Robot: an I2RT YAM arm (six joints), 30 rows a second.
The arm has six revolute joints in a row. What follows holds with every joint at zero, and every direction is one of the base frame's.
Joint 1 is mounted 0.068 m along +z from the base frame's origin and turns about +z.
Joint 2 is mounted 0.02 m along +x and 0.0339 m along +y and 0.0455 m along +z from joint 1 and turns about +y.
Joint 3 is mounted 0.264 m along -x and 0.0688 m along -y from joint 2 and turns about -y.
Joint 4 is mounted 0.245 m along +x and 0.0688 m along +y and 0.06 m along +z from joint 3 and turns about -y.
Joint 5 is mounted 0.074 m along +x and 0.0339 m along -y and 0.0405 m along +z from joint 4 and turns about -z.
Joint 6 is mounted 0.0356 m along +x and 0.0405 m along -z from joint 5 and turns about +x.
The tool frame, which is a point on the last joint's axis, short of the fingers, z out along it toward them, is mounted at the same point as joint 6; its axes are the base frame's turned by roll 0, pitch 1.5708 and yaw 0 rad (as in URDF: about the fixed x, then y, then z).
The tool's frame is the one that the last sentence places.
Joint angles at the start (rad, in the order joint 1, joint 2, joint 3, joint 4, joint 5, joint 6):
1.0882 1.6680 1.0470 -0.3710 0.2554 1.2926
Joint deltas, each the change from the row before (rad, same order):
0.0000 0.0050 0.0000 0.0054 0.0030 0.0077
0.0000 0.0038 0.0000 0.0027 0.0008 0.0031
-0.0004 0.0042 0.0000 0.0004 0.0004 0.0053
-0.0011 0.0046 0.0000 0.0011 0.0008 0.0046
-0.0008 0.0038 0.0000 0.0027 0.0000 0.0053
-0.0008 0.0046 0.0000 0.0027 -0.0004 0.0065
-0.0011 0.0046 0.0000 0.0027 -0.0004 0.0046
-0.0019 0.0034 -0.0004 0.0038 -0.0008 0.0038
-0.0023 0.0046 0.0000 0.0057 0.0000 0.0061
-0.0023 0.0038 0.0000 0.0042 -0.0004 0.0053
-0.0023 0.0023 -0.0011 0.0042 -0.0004 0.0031
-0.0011 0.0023 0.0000 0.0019 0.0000 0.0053
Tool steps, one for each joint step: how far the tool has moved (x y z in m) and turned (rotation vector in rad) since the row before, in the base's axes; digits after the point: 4 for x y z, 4 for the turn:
0.0005 0.0007 -0.0013 0.0028 0.0003 -0.0079
0.0003 0.0005 -0.0011 0.0002 0.0010 -0.0029
0.0003 0.0002 -0.0013 -0.0010 0.0033 -0.0049
0.0006 0.0002 -0.0014 -0.0012 0.0026 -0.0053
0.0005 0.0003 -0.0011 0.0015 0.0023 -0.0051
0.0005 0.0004 -0.0013 0.0015 0.0034 -0.0059
0.0006 0.0003 -0.0013 0.0006 0.0027 -0.0046
0.0008 0.0001 -0.0010 0.0021 0.0019 -0.0046
0.0011 0.0003 -0.0012 0.0038 0.0015 -0.0073
0.0010 0.0002 -0.0010 0.0030 0.0019 -0.0064
0.0008 -0.0001 -0.0008 0.0023 0.0010 -0.0046
0.0005 0.0001 -0.0006 0.0021 0.0020 -0.0054

